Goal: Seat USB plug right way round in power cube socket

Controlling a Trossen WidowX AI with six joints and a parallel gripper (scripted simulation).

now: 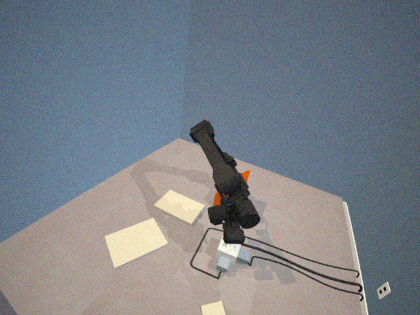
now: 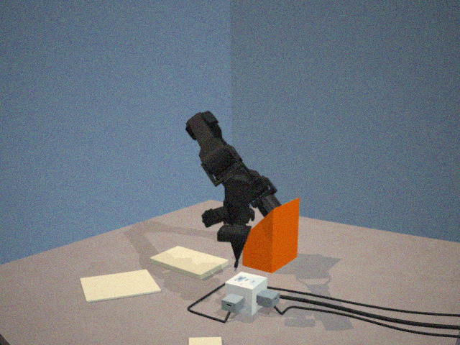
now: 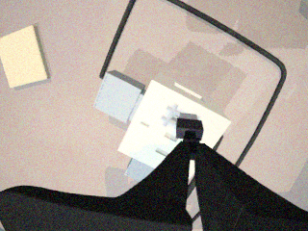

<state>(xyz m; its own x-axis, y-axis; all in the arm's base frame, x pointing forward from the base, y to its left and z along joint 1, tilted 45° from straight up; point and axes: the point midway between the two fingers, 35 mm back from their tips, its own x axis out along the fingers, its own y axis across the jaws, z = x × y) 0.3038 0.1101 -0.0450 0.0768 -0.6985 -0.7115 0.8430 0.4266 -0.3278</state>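
Right now the USB plug is 20 mm below my gripper tip.
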